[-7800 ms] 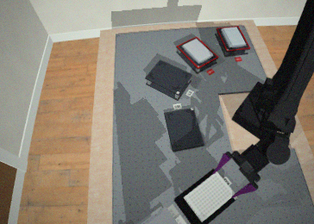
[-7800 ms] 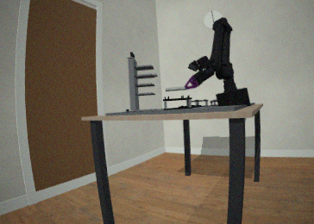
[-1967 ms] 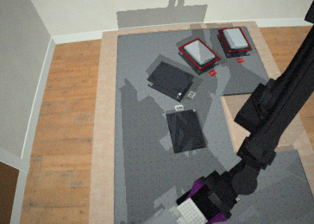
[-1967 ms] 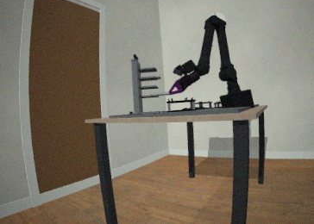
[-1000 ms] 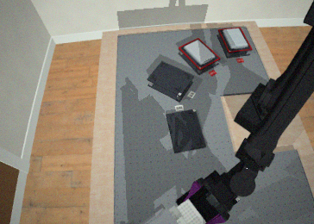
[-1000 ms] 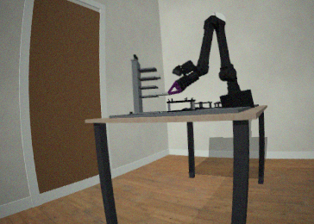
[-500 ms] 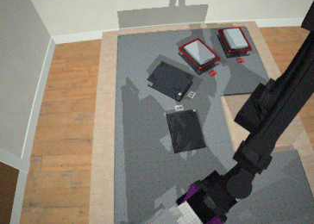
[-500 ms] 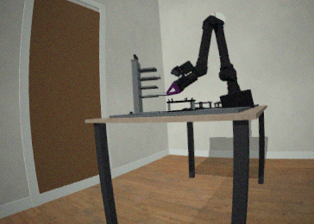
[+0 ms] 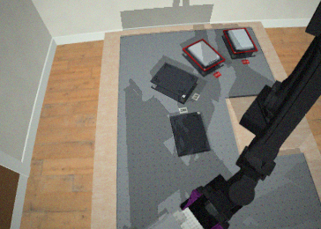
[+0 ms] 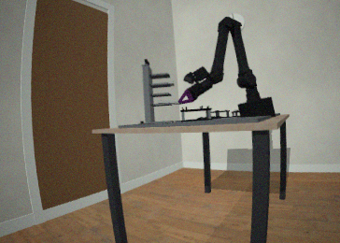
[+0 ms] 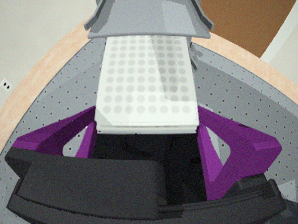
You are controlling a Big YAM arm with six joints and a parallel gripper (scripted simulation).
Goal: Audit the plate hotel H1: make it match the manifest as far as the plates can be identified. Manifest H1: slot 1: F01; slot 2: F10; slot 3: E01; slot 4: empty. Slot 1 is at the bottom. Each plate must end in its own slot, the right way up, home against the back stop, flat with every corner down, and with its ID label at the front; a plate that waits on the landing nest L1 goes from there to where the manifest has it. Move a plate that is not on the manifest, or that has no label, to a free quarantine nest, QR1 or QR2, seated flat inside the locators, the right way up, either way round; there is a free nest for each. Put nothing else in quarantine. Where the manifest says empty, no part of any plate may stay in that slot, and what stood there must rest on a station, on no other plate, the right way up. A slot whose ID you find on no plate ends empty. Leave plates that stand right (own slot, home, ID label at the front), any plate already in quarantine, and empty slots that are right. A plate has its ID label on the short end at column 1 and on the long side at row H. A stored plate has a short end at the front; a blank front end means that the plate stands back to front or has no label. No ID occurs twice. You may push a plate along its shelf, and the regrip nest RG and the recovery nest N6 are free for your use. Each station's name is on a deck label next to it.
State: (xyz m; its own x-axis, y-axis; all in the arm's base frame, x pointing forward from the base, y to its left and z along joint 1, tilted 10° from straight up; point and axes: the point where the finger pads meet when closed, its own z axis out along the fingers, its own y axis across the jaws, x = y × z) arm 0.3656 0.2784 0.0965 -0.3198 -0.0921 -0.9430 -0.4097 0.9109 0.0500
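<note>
Right now my hand is 70 mm past the black nest, 40 mm to the left of it and 50 mm above it. Round my hand: plate hotel 160 mm ahead, 70 mm to the left, 50 mm above; then L1 label 140 mm behind, 470 mm to the right, 110 mm below; then H1 deck label 100 mm to the left, 110 mm below.
</note>
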